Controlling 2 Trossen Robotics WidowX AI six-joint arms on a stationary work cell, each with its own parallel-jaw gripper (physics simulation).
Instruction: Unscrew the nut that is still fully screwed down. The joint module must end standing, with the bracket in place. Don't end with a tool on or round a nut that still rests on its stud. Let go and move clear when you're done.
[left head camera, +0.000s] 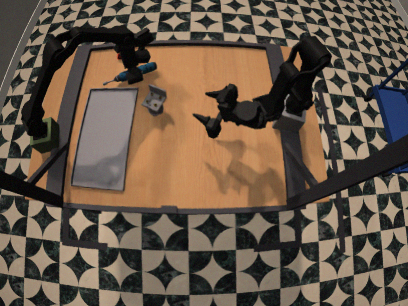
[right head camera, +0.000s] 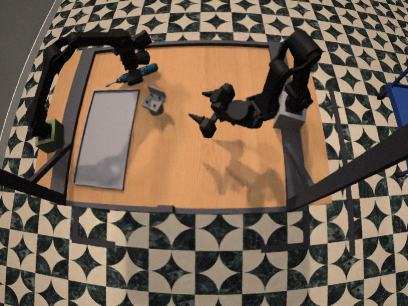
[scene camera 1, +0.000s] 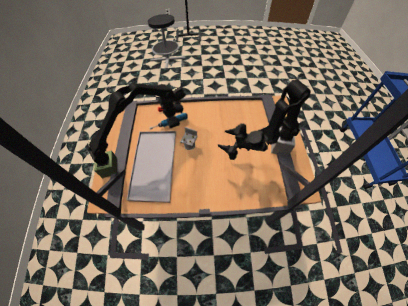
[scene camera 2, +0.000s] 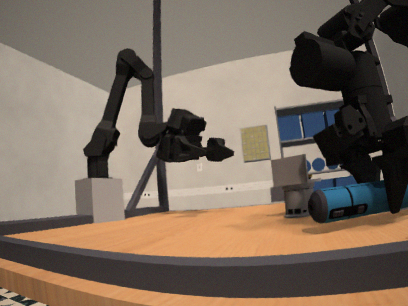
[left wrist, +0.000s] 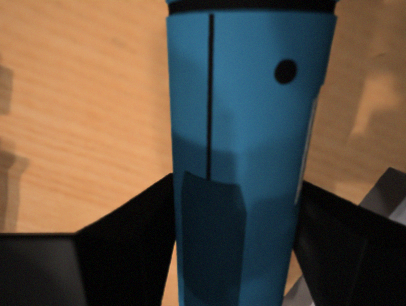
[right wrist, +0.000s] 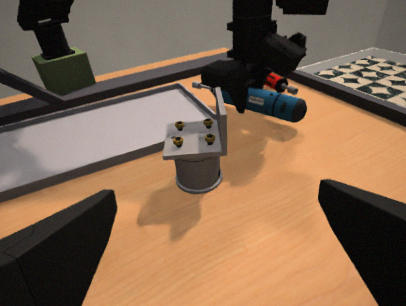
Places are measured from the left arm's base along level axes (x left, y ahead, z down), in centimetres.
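Pixels of known places: left gripper, fingertip midpoint: (scene camera 2: 383, 212) (left wrist: 228, 183) (right wrist: 247, 108); right gripper, fingertip midpoint: (left head camera: 199, 103) (right head camera: 195, 103) (scene camera 1: 221, 138) (scene camera 2: 220, 153) (right wrist: 217, 194); left arm's base, link origin: (left head camera: 40, 131) (right head camera: 45, 132) (scene camera 1: 102, 160) (right wrist: 57, 54); right arm's base, link origin: (left head camera: 294, 107) (right head camera: 294, 105) (scene camera 1: 286, 135).
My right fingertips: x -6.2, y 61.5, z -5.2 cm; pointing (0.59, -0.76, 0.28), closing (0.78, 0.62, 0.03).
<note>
For each thing: its top centre in the pictures, then the offset to it from my right fingertips.
- joint module, top centre: (right wrist: 193, 130) (scene camera 2: 297, 176) dx +9.4, dy -14.7, dz +7.2 cm
- blue power screwdriver, top centre: (left wrist: 235, 302) (scene camera 2: 389, 178) (right wrist: 241, 84) (left head camera: 128, 71) (right head camera: 130, 72) (scene camera 1: 168, 119) dx +27.0, dy -23.5, dz +9.4 cm
- red-handled screwdriver, top centre: (right wrist: 280, 77) dx +39.3, dy -23.9, dz +11.7 cm
- shallow grey tray, top centre: (right wrist: 90, 127) (left head camera: 103, 133) (right head camera: 104, 134) (scene camera 1: 152, 162) dx +2.7, dy -36.6, dz +13.1 cm
The joint module (scene camera 2: 297, 201) (right wrist: 198, 172) stands upright on the table, its L-shaped bracket (left head camera: 154, 99) (right wrist: 223, 122) on top. Several brass nuts show on the bracket in the right wrist view, one nearest at left (right wrist: 178, 142); which is fully down is too small to tell. My left gripper (left head camera: 135, 73) (left wrist: 228, 183) is shut on the blue power screwdriver (left head camera: 148, 68) (scene camera 1: 181, 117) (scene camera 2: 335, 202) (left wrist: 235, 110) (right wrist: 287, 106), holding it roughly level, low over the table behind the module, its metal tip toward picture left in the head views. My right gripper (left head camera: 201, 104) (right head camera: 197, 105) (right wrist: 217, 194) is open and empty, apart from the module.
A red-handled screwdriver (right wrist: 274, 80) lies behind the blue one, partly hidden by the left arm. A shallow grey tray (left head camera: 102, 130) (right wrist: 107, 120) lies left of the module. A dark frame edge (scene camera 2: 200, 269) borders the table.
</note>
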